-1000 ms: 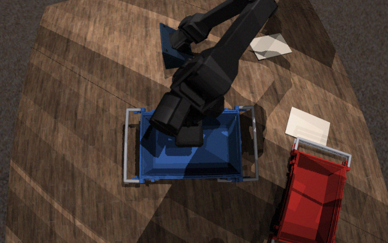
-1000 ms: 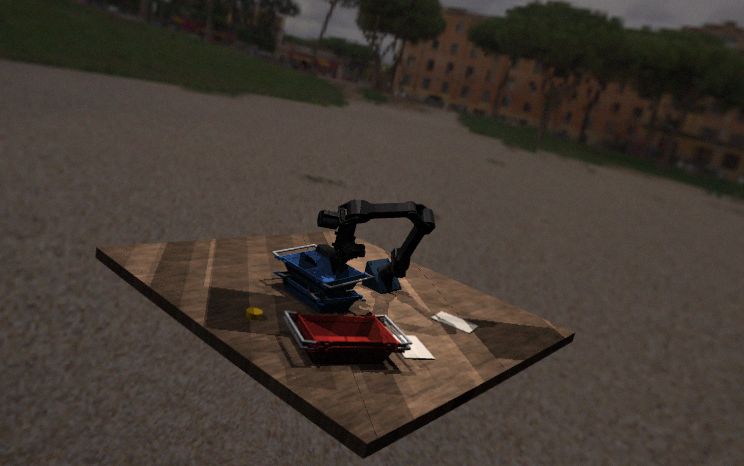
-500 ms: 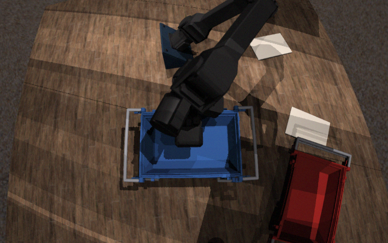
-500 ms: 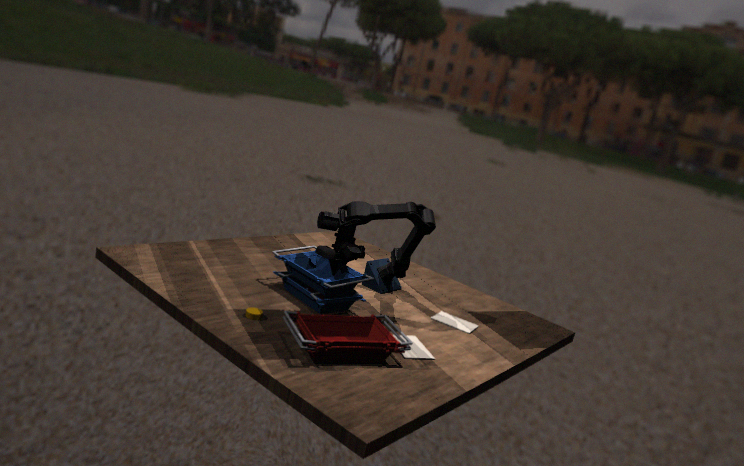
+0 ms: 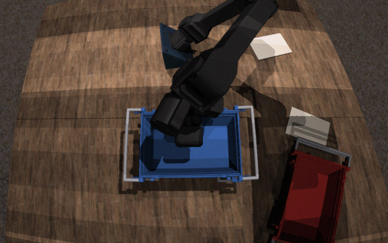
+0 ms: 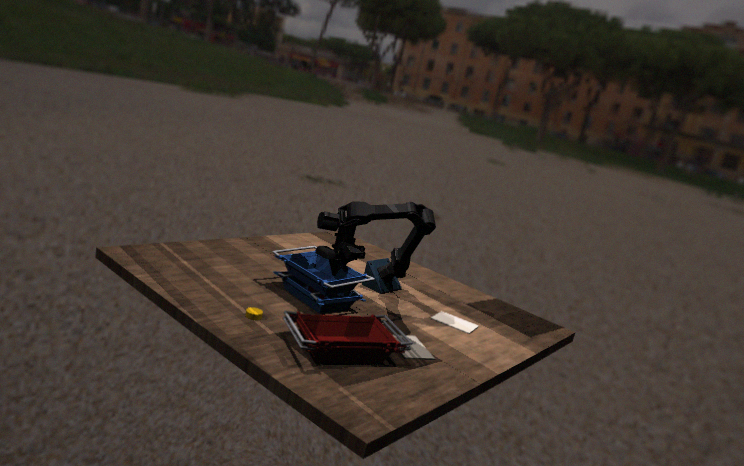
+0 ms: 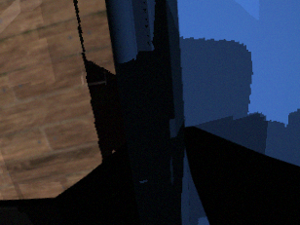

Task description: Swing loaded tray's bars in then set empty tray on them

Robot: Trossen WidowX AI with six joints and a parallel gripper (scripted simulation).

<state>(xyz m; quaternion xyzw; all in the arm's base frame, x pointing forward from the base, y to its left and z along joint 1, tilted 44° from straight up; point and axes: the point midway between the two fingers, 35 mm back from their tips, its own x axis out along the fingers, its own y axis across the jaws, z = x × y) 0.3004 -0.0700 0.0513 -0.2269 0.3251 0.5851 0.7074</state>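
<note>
My gripper tip is now 70 mm short of the blue tray, 10 mm to the left of it and 30 mm below it. From my gripper tip the other things lie so: yellow block: 360 mm ahead, 10 mm to the right, 80 mm below.
</note>
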